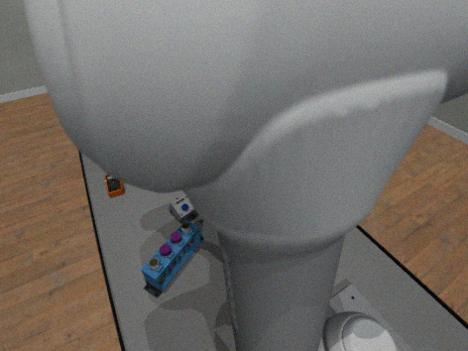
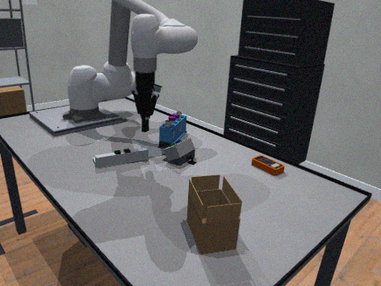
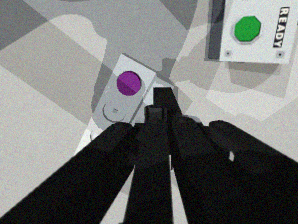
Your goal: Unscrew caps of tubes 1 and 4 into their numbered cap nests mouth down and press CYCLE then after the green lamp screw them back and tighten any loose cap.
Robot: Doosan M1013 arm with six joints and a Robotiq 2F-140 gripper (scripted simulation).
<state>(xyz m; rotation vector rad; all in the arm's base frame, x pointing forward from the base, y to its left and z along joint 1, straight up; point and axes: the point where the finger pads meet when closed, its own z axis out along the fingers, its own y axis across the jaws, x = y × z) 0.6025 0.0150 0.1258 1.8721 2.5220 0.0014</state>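
The blue cycle key is 60 mm ahead of my hand, 130 mm to the left of it and 90 mm below it. Round my hand: grey key housing (80 mm ahead, 110 mm to the left, 100 mm below); then green ready key (70 mm ahead, 90 mm to the left, 90 mm below); then purple cap (40 mm behind, 20 mm to the right, 140 mm below).
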